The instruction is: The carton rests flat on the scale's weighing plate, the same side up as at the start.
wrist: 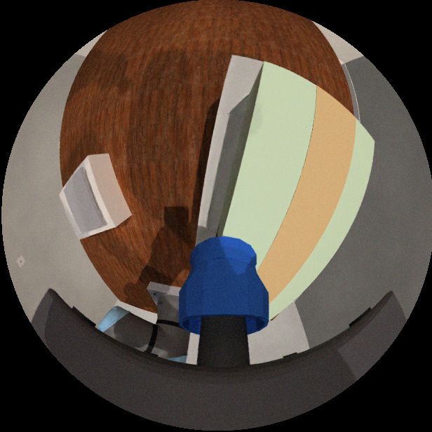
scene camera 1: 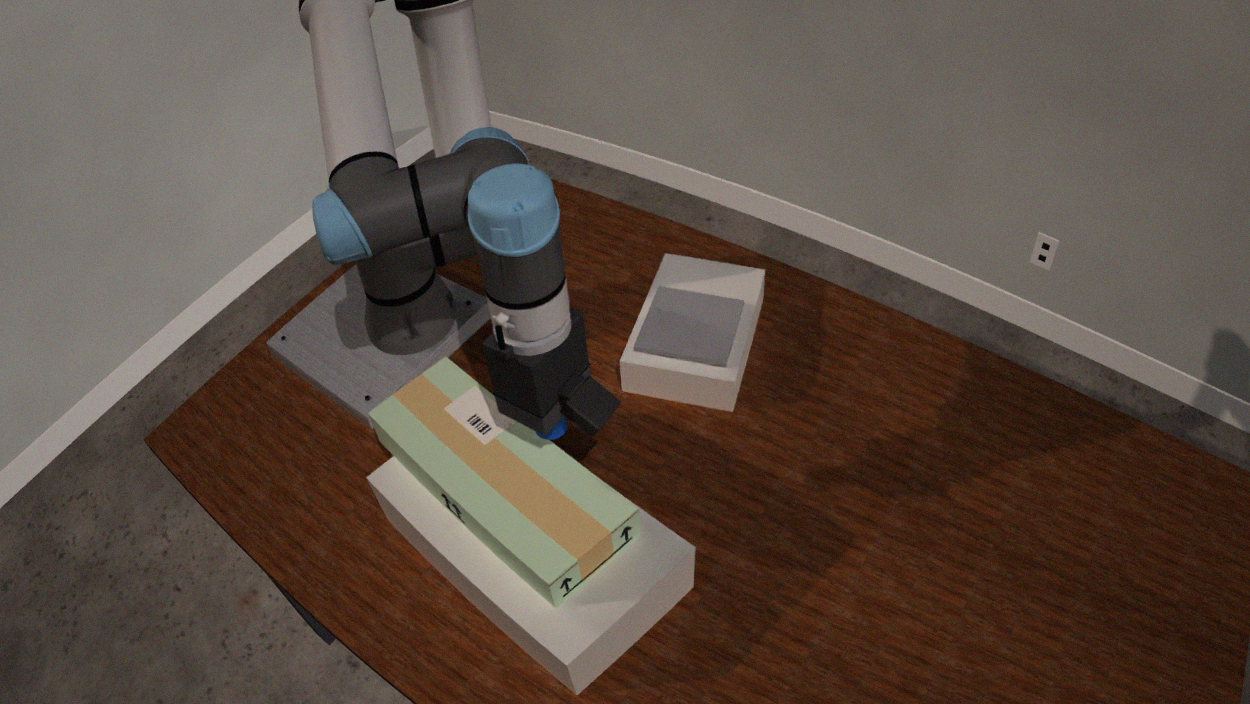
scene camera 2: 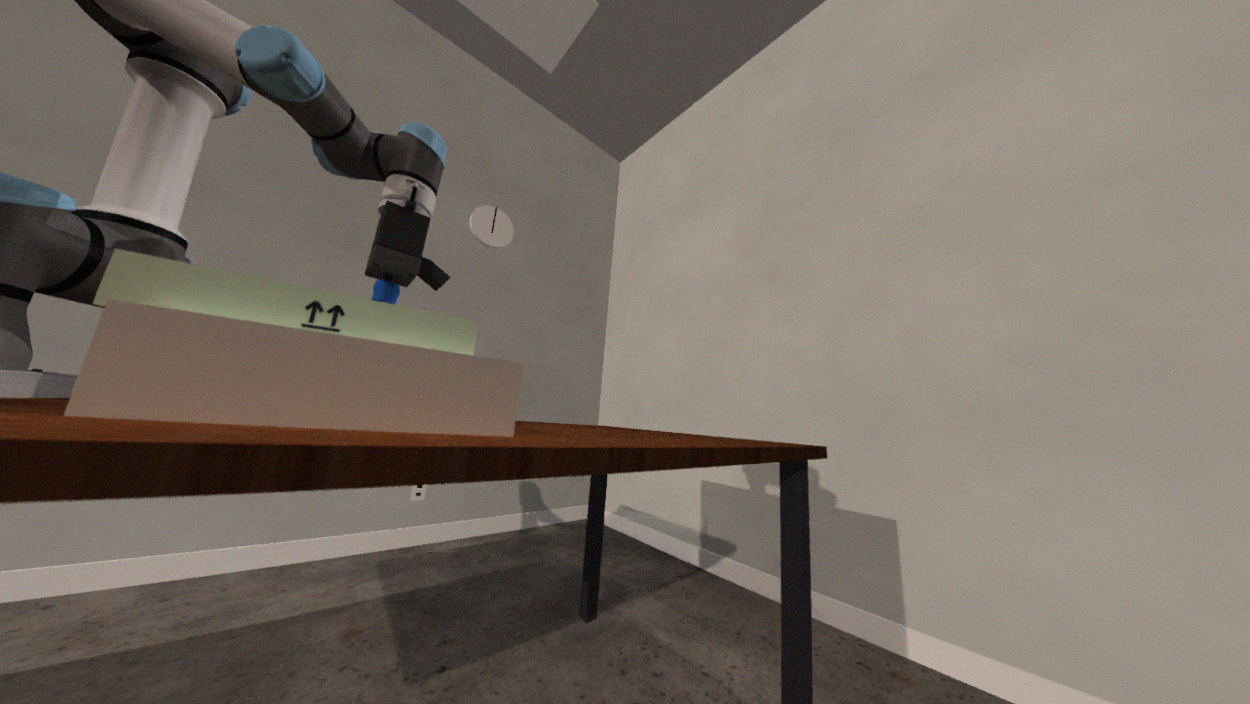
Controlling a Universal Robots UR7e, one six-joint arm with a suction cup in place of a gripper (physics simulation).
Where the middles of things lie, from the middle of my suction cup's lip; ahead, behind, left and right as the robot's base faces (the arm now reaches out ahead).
The pale green carton [scene camera 1: 554, 523] is 5 cm behind my suction cup, 6 cm to the right of it and 7 cm below it. Round my suction cup: white block [scene camera 2: 145, 362] (1 cm behind, 7 cm to the right, 15 cm below); scale [scene camera 1: 691, 341] (1 cm behind, 36 cm to the left, 16 cm below).
